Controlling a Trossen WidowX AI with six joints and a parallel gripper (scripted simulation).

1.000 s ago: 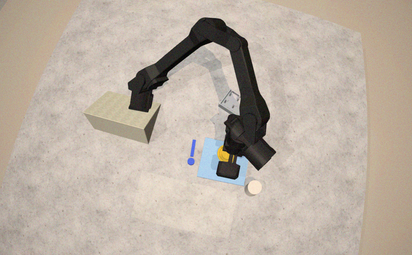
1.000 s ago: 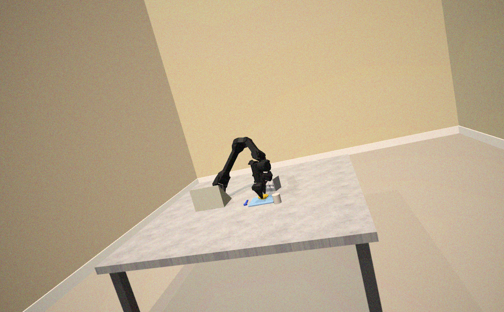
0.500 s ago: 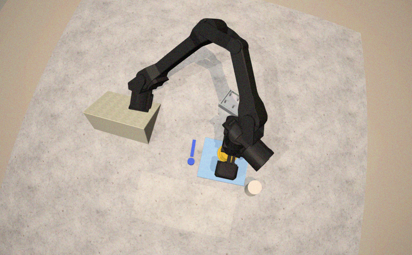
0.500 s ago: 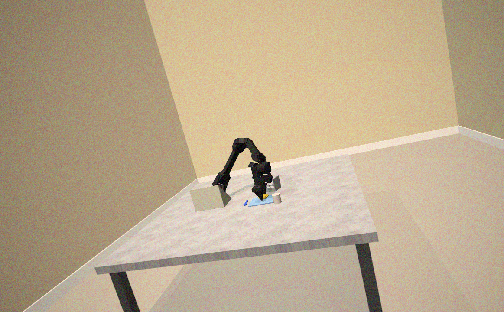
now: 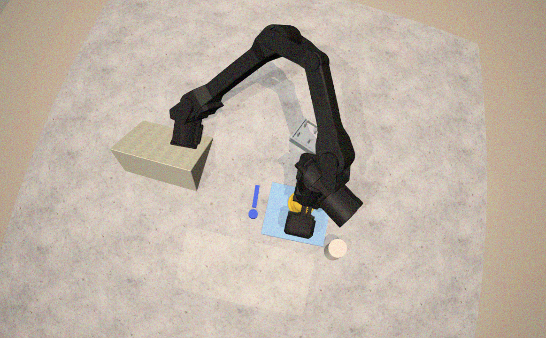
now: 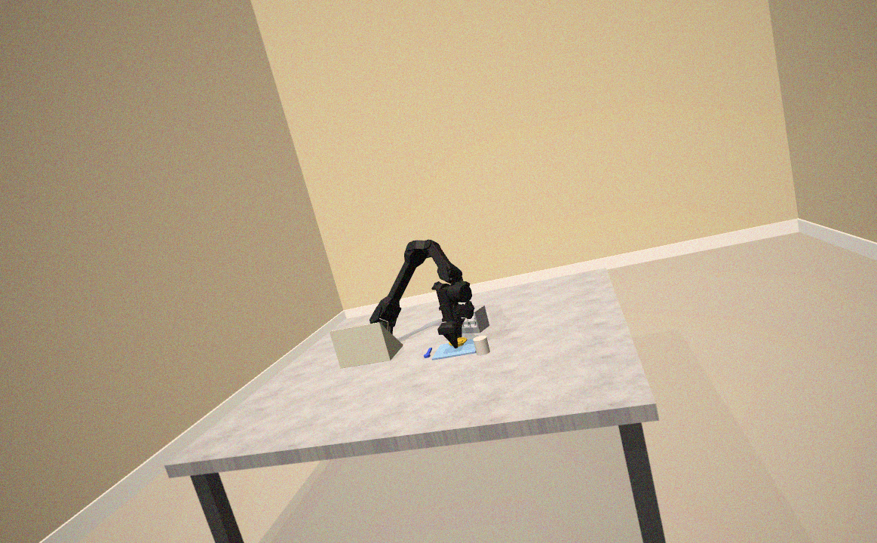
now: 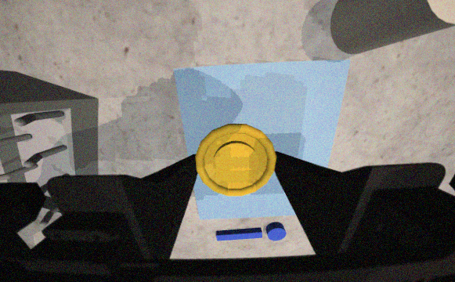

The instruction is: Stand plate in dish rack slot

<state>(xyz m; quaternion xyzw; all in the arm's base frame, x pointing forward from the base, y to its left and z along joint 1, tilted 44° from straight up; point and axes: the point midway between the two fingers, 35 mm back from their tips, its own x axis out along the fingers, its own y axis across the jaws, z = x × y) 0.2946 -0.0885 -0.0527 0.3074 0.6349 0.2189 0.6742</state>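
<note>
My gripper tip is 20 mm to the left of the light blue mat and 10 mm above it. From my gripper tip the other things lie so: yellow plate: 10 mm above; then blue spoon: 110 mm behind, 20 mm to the right, 10 mm below; then cream cup: 90 mm ahead, 100 mm to the right, 20 mm above.
</note>
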